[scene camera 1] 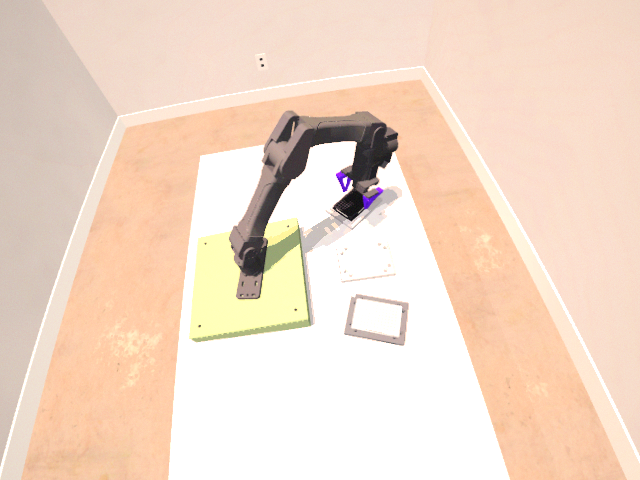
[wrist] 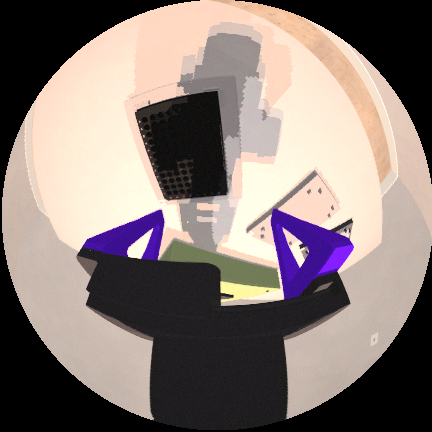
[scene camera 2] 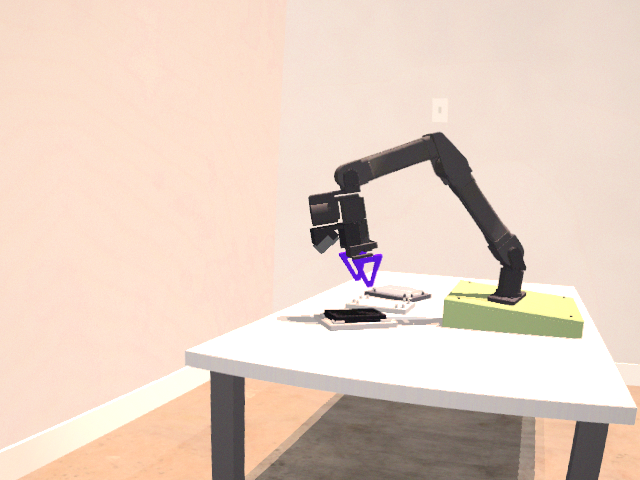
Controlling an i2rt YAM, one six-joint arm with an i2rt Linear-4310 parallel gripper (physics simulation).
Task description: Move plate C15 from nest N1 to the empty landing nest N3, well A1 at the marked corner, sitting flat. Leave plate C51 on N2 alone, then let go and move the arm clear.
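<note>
The black plate C15 (scene camera 1: 349, 206) (scene camera 2: 354, 315) (wrist: 187, 145) rests on a pale nest (scene camera 1: 352, 224) (scene camera 2: 356, 326) (wrist: 231, 86) at the far end of the row in scene camera 1; its label is not readable. A second, empty pale nest (scene camera 1: 368, 278) (scene camera 2: 382, 306) (wrist: 300, 200) with small pegs is in the middle. A white plate (scene camera 1: 377, 316) (scene camera 2: 397, 291), by the task C51, sits in the dark grey nest (scene camera 1: 349, 321) (scene camera 2: 425, 296). My gripper (scene camera 1: 356, 198) (scene camera 2: 363, 282) (wrist: 217, 214) is open and empty, its purple fingers above and beside the black plate, not touching it.
The arm stands on a thick green base block (scene camera 1: 222, 310) (scene camera 2: 496, 319) (wrist: 227, 267) beside the row of nests. The white table (scene camera 1: 320, 413) (scene camera 2: 413, 361) carries everything. A wall rises beyond the table, and the arm's shadow falls around the black plate's nest.
</note>
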